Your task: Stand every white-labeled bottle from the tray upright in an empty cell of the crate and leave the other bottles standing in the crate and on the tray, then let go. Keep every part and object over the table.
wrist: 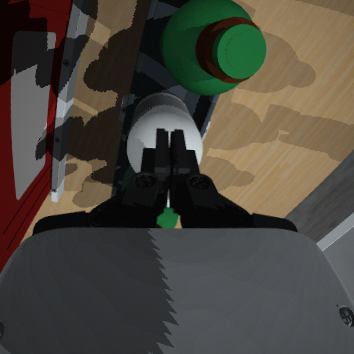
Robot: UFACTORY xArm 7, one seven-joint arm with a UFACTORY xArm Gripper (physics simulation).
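Places are measured from the arm's base along level axes (x ahead, y left, z up), in centimetres.
Pixels of known places: gripper, fingertip midpoint: (167, 148).
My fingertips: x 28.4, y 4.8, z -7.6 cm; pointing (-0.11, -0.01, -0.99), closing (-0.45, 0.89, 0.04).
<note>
For each thing: its top centre in the pictures, then the offset to it from my fingertips. "spot": a spot on its surface instead. Level surfaces: height alone.
- grey rounded bottle body, middle of its top: (170, 193) dx +2.6, dy +1.6, dz +0.9 cm
- large green bottle, middle of its top: (242, 52) dx -6.8, dy +0.2, dz +0.9 cm
- small green part, surface spot: (167, 218) spot: dx +8.7, dy +5.3, dz -3.4 cm
- red object, surface spot: (7, 165) spot: dx +8.4, dy -10.2, dz -2.4 cm
- grey metal strip, surface spot: (60, 135) spot: dx +9.6, dy -8.9, dz -12.2 cm
- wooden table, its level: dz -15.2 cm
My gripper (167, 148) is shut with nothing between its fingers. Its fingertips overlap a white and grey rounded bottle body (162, 116) in the view, and the fingers hide its lower part in the picture. Whether they touch it I cannot tell. A large green bottle (187, 50) with a brown neck ring and a green cap stands beside it, above right in the view. Both are over a dark, long holder (146, 72), which looks like the tray. A small green part (167, 218) shows between the finger linkages. I cannot make out the crate's cells.
A red object (7, 165) with a pale panel is at the left edge, beside a grey metal strip (60, 135). The wooden table (320, 100) shows on the right, with shadows across it. A dark grey surface with a light edge is at the lower right.
</note>
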